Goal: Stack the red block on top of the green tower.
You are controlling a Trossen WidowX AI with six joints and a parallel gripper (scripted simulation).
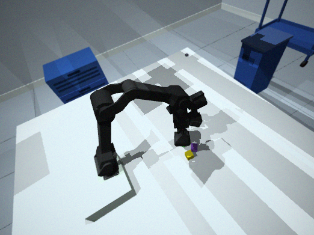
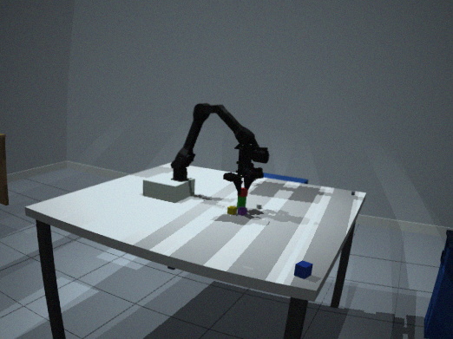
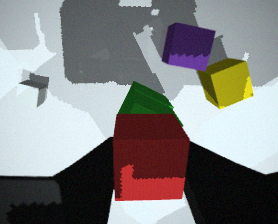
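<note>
The red block is 10 mm above my gripper tip. Also, from my gripper tip: blue block (510 mm ahead, 470 mm to the right, 50 mm below); purple block (40 mm ahead, 50 mm to the right, 60 mm below); yellow block (80 mm to the right, 60 mm below).
</note>
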